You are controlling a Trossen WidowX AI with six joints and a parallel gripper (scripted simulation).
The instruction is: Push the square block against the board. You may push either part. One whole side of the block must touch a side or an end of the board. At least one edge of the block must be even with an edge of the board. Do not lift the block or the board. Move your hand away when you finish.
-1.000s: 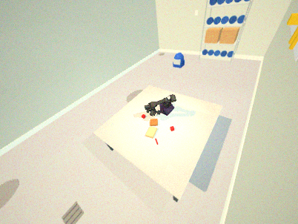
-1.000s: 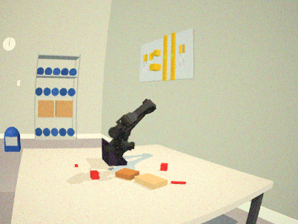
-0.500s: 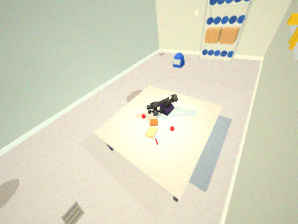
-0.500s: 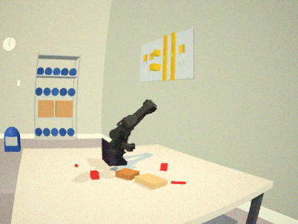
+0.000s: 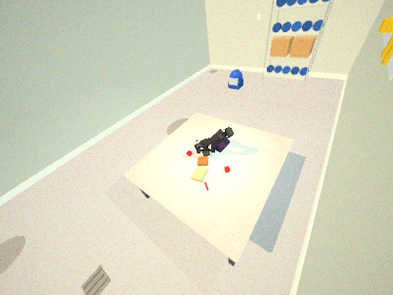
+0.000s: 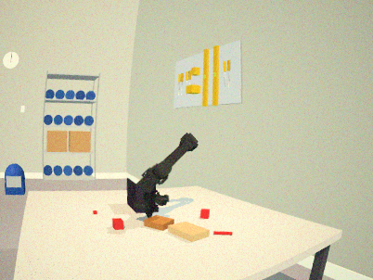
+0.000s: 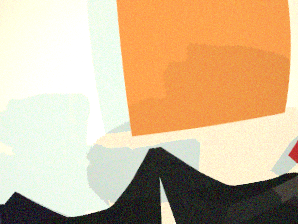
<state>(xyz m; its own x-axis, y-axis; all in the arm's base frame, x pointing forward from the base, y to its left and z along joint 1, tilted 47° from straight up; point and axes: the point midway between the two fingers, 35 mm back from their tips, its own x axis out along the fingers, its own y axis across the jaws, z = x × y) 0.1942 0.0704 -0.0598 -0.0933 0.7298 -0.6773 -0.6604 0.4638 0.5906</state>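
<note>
Right now the square block is 80 mm ahead of my gripper tip, 20 mm to the left of it and 10 mm above it. Also, from my gripper tip: thin red strip 270 mm ahead, 240 mm to the left; then board 220 mm ahead, 110 mm to the left, 10 mm above; then tiny red piece 260 mm to the right, 110 mm behind.
</note>
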